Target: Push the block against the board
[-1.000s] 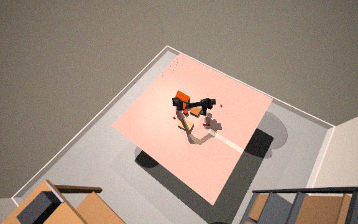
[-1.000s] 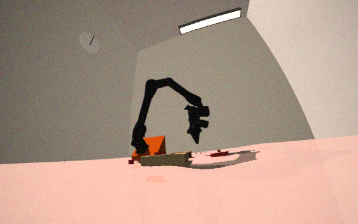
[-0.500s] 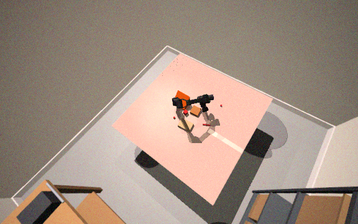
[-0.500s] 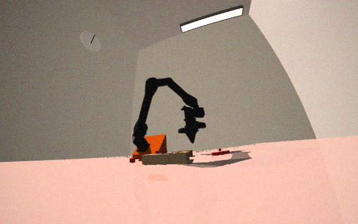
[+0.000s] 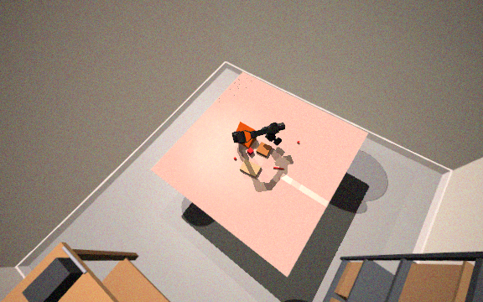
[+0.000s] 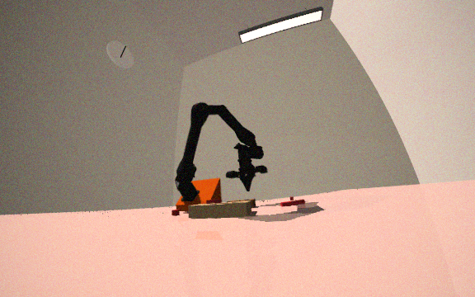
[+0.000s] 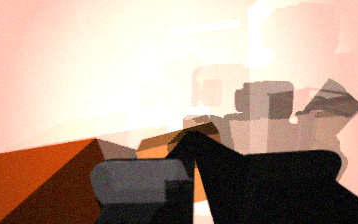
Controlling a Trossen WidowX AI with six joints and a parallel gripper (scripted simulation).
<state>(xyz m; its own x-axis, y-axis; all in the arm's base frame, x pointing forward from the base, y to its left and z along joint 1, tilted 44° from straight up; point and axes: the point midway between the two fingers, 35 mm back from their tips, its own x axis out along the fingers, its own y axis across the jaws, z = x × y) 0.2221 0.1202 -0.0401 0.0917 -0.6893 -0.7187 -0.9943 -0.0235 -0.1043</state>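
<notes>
Now: gripper tip 1 cm past the square block, 7 cm to the left of it and 5 cm above it. From my gripper tip the other things lie so: tan board 1 cm ahead, 27 cm to the right, 5 cm below; then red stick 19 cm ahead, 13 cm to the right, 6 cm below.
</notes>
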